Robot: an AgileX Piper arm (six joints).
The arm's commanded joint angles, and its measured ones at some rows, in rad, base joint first. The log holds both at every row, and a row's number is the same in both.
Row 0, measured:
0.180, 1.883, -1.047, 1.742, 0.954, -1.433
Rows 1 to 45, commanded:
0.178, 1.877, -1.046, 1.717, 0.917, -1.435
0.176, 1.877, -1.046, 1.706, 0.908, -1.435
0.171, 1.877, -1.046, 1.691, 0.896, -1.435
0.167, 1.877, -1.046, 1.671, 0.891, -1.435
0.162, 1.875, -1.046, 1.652, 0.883, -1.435
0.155, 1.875, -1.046, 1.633, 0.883, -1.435
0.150, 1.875, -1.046, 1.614, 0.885, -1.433
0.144, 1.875, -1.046, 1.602, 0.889, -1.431
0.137, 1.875, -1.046, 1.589, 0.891, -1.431
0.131, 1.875, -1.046, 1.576, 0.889, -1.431
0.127, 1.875, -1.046, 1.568, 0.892, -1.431
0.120, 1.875, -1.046, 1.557, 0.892, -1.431
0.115, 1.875, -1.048, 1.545, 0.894, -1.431
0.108, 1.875, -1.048, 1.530, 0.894, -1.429
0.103, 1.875, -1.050, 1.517, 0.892, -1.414
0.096, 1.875, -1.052, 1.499, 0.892, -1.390
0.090, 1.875, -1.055, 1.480, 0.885, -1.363
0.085, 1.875, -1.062, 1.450, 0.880, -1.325
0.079, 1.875, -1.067, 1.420, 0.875, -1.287
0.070, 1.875, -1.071, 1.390, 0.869, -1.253
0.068, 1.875, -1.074, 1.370, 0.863, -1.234
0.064, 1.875, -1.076, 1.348, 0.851, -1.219
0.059, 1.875, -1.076, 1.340, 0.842, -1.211
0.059, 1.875, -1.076, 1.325, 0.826, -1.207
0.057, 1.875, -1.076, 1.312, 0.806, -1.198
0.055, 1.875, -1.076, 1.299, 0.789, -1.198
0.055, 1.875, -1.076, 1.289, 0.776, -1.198
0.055, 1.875, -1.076, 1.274, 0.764, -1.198
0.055, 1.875, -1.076, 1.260, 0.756, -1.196
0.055, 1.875, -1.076, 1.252, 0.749, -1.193
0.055, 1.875, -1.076, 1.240, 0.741, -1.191
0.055, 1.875, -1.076, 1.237, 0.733, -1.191
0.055, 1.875, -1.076, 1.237, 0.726, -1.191
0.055, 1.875, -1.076, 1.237, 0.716, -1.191
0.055, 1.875, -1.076, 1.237, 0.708, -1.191
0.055, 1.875, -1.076, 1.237, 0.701, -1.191
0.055, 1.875, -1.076, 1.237, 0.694, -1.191
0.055, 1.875, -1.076, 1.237, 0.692, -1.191
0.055, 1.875, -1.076, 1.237, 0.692, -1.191
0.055, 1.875, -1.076, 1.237, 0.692, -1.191
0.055, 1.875, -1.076, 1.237, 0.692, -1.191
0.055, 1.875, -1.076, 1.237, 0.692, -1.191
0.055, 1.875, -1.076, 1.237, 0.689, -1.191
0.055, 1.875, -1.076, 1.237, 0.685, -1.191
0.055, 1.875, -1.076, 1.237, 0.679, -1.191
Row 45, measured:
0.060, 1.881, -1.070, 1.240, 0.693, -1.192
